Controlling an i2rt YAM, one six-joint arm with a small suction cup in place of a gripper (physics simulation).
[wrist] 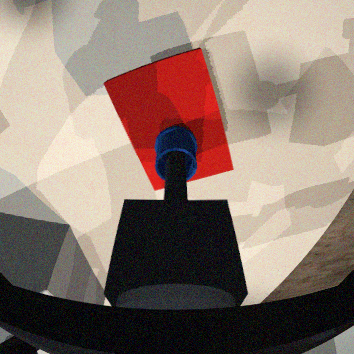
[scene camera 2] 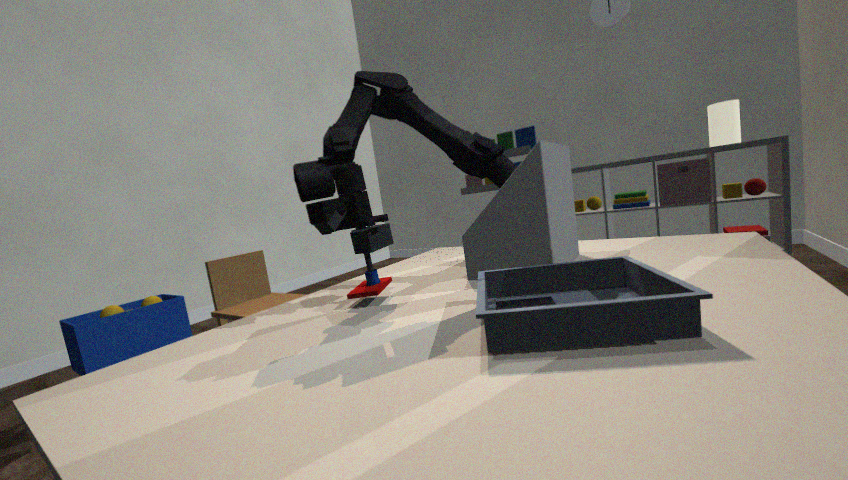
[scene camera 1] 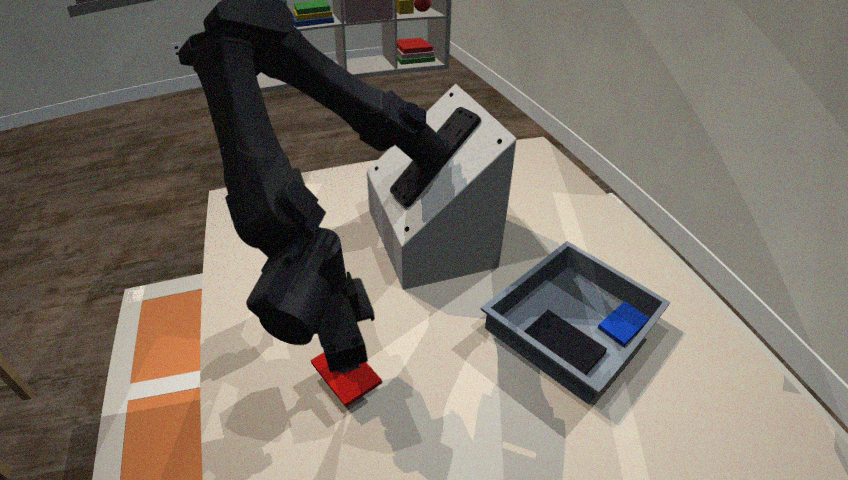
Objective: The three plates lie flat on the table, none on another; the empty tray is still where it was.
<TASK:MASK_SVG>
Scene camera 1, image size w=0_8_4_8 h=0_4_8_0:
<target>red plate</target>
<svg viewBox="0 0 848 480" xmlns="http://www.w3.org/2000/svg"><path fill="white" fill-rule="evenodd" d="M311 360L312 365L345 407L382 384L382 379L367 362L359 364L359 369L340 374L339 371L330 372L324 352Z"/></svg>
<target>blue plate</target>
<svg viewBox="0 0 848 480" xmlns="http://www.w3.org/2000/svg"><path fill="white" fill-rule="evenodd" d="M626 301L598 325L598 329L622 347L650 319Z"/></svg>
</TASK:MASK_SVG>
